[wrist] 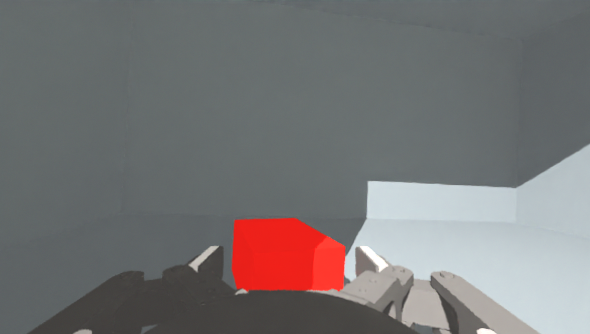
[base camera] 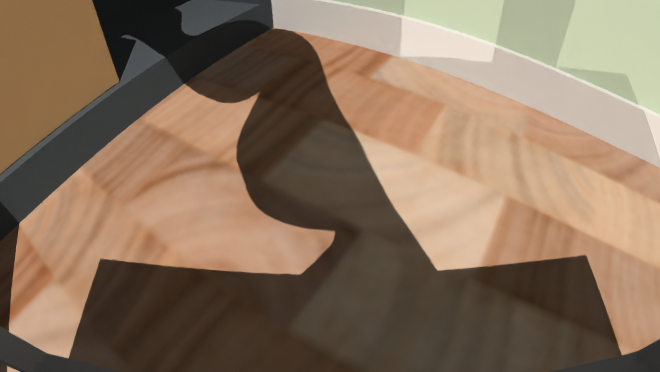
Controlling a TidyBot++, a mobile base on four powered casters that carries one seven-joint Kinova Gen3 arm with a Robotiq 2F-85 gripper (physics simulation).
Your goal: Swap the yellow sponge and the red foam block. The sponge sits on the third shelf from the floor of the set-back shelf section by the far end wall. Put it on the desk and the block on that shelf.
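Note:
The red foam block is in the lower middle of the wrist view, on the grey shelf board inside a shelf compartment. My gripper is open, with one finger on each side of the block and a gap between each finger and the block. The block's lower part is hidden behind the gripper's body. The yellow sponge and the desk do not show in either view.
In the wrist view the compartment's back wall stands behind the block, and a side wall is at the right. In the base camera view a dark shelf base with a brown panel is at the left, and a pale green wall is behind.

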